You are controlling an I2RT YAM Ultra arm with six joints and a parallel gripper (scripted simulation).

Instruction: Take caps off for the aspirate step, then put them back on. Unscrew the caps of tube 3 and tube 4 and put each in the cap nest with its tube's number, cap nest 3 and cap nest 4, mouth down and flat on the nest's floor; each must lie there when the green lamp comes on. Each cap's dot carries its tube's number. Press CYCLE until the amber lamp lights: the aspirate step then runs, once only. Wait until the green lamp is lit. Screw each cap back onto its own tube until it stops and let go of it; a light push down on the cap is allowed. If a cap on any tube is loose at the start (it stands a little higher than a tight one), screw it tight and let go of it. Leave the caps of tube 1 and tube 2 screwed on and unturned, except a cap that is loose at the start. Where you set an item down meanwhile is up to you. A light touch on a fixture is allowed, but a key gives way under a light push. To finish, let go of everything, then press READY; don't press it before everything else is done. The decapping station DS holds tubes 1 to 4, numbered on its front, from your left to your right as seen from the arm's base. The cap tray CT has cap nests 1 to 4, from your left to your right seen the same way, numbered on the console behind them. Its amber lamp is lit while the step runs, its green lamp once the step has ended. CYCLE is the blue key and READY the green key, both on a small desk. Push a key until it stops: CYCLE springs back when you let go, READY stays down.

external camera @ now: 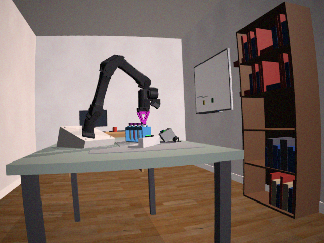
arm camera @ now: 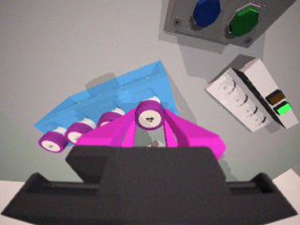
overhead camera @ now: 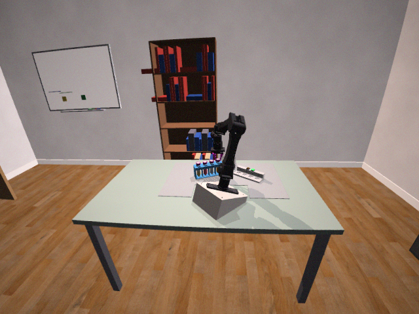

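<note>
Right now the purple cap is right at my hand. The rest, counted from my hand: grey key desk: 10 cm ahead, 9 cm to the right, 6 cm below; then blue cycle key: 9 cm ahead, 7 cm to the right, 5 cm below; then green ready key: 8 cm ahead, 11 cm to the right, 5 cm below.
</note>
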